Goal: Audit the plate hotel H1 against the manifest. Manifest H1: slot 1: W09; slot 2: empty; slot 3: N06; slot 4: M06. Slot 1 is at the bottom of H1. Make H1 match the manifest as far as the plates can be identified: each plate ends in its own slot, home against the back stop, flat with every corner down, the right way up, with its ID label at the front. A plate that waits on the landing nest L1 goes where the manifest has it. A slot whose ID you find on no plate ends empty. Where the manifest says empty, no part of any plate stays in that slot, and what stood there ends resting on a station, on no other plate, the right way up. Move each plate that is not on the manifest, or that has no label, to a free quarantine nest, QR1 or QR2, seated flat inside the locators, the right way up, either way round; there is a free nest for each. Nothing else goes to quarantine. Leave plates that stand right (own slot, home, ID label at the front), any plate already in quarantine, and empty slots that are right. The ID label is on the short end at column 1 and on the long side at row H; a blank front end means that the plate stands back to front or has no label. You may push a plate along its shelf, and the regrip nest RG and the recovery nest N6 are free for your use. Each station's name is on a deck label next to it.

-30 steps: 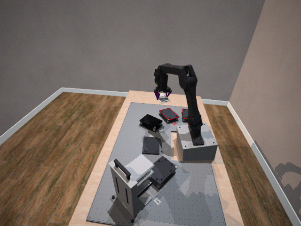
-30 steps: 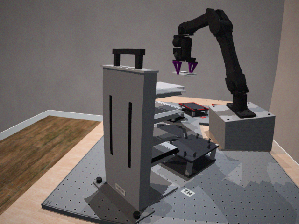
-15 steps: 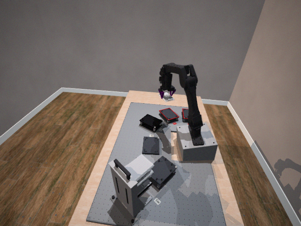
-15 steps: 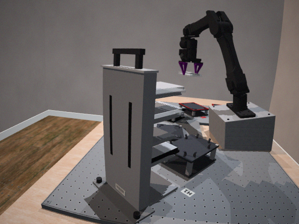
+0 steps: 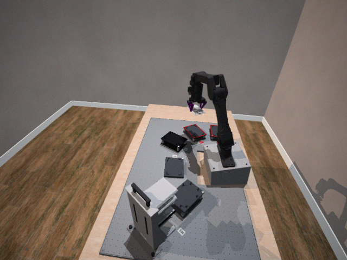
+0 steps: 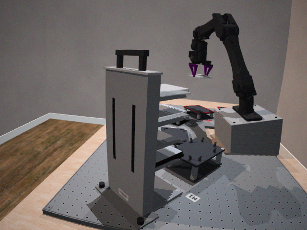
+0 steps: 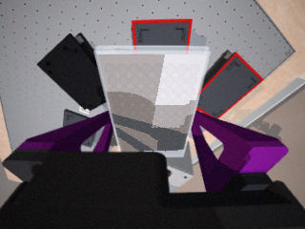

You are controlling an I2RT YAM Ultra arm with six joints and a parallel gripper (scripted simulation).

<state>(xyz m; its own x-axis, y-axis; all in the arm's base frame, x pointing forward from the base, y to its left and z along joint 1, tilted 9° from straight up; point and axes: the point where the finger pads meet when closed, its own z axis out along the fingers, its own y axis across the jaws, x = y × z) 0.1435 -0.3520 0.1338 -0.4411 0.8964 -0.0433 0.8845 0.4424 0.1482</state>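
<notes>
My hand is 21 cm above the red-rimmed nest, 2 cm to the left of it and 2 cm past it. Also, from my hand: red-edged nest 21 cm below, 21 cm behind, 3 cm to the right; black raised nest 20 cm below, 15 cm ahead, 11 cm to the left; dark plate 72 cm to the left, 21 cm ahead, 14 cm below.
</notes>
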